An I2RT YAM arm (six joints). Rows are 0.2 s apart.
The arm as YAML. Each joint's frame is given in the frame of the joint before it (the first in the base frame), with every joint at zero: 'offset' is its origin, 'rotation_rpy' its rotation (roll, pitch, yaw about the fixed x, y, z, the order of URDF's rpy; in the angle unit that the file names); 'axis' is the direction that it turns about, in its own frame. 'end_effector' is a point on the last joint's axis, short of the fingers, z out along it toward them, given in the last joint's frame.
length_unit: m
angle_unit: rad
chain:
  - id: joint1
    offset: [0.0, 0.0, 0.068]
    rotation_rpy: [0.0, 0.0, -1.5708]
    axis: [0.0, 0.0, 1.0]
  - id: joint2
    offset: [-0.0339, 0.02, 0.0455]
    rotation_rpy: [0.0, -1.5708, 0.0]
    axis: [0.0, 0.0, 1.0]
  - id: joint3
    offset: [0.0, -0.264, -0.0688]
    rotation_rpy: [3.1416, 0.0, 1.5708]
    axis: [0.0, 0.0, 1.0]
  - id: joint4
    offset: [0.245, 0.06, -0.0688]
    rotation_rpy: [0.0, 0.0, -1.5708]
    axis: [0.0, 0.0, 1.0]
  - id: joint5
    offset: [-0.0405, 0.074, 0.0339]
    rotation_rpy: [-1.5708, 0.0, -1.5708]
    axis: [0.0, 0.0, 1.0]
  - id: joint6
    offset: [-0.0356, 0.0, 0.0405]
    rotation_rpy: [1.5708, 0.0, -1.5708]
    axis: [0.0, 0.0, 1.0]
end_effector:
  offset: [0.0, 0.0, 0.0]
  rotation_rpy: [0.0, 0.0, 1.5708]
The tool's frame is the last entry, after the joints.
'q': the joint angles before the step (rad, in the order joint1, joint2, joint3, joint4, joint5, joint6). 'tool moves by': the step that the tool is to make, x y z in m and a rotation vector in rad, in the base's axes. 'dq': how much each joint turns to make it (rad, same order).
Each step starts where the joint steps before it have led.
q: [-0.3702 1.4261 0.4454 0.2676 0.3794 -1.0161]
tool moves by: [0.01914 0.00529 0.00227 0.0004 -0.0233 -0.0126]
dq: [0.0500 0.0607 0.0603 0.0023 0.0420 0.0512]
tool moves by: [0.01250 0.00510 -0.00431 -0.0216 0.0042 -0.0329]
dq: [0.0400 0.0610 0.0347 0.0133 0.0693 0.0350]
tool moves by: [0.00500 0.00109 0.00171 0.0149 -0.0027 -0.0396]
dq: [0.0118 0.0126 0.0312 -0.0453 0.0279 0.0523]
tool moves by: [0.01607 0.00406 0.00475 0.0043 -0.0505 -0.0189]
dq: [0.0305 0.0386 0.0542 0.0053 0.0252 0.0531]
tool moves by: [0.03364 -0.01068 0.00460 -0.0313 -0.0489 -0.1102]
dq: [0.0012 0.1190 0.1450 -0.0111 0.0961 0.0716]
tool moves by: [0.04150 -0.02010 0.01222 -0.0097 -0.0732 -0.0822]
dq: [-0.0233 0.1228 0.2002 -0.0385 0.0397 0.0561]
